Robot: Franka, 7 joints.
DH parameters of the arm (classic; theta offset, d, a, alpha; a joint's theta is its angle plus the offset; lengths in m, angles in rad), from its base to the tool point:
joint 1: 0 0.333 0 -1.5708
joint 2: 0 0 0 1.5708
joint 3: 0 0.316 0.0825 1.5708
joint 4: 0 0 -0.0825 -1.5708
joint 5: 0 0.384 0 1.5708
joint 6: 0 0 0.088 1.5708
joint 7: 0 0.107 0 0
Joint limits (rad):
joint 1: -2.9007..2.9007
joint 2: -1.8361..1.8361
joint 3: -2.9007..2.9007
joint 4: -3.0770..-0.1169
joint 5: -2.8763..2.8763
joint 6: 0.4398..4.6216
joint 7: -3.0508..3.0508
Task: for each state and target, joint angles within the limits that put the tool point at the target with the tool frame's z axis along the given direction. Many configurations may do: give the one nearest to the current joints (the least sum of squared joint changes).
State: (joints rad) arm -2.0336 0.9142 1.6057 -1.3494 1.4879 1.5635 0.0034
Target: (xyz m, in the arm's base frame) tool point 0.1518 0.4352 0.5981 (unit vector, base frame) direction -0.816 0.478 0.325
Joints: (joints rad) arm -1.2679 0.4375 2.4078 -2.2495 1.6621 1.6866 0.0034
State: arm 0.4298 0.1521 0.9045 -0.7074 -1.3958 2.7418 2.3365
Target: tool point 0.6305 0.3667 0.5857 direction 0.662 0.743 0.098
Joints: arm 0.0789 0.7483 0.5501 -1.1414 -1.0545 3.5515 2.3365
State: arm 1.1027 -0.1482 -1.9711 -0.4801 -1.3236 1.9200 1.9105
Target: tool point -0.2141 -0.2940 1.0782 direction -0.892 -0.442 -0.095
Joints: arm 0.5760 -0.2261 -2.0975 -0.3366 -1.2220 1.8261 1.9105
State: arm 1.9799 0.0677 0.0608 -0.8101 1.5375 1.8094 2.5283
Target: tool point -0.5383 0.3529 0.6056 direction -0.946 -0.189 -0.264
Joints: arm 2.2910 0.1124 0.2718 -1.6782 1.3779 2.3924 2.5283
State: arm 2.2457 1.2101 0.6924 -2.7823 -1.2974 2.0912 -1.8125
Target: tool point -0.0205 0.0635 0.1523 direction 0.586 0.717 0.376
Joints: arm 2.3788 0.6742 0.5053 -3.0450 -0.9040 1.1643 -1.8125
